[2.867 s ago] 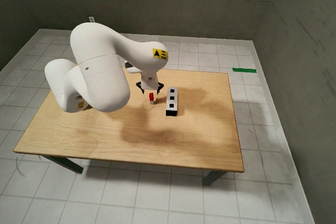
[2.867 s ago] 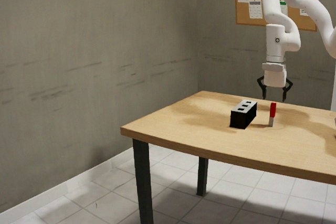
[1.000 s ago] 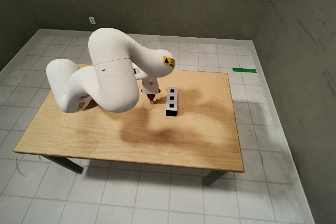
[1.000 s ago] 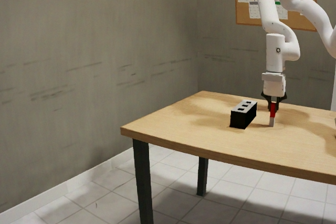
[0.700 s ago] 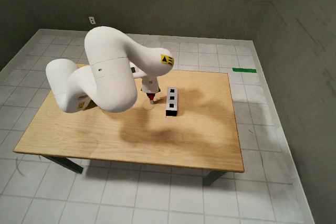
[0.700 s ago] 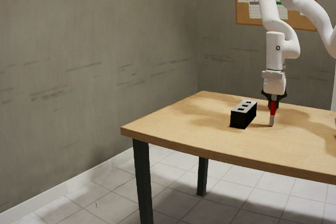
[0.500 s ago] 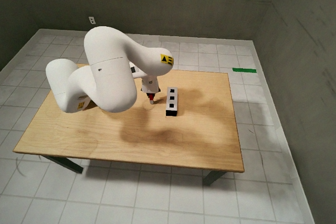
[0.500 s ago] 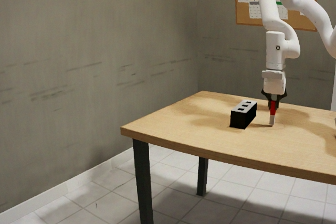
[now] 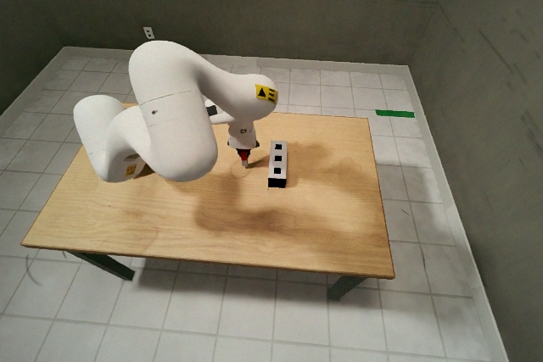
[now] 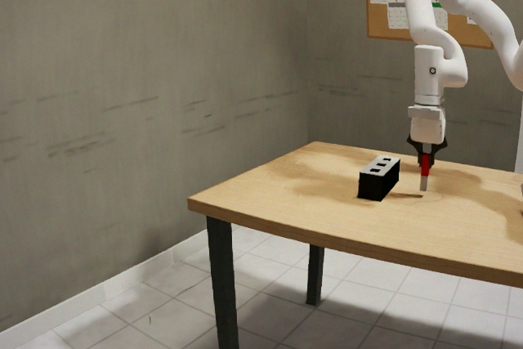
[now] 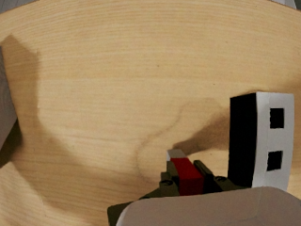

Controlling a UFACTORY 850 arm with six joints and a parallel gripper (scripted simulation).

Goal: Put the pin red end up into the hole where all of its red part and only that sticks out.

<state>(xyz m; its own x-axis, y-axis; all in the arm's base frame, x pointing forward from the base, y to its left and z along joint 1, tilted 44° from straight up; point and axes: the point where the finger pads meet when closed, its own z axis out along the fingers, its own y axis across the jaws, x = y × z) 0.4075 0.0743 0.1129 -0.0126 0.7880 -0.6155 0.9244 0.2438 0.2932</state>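
Now: hand 14 cm short of the black block and 7 cm above it. From my hand the other things lie so: pin 1 cm below.
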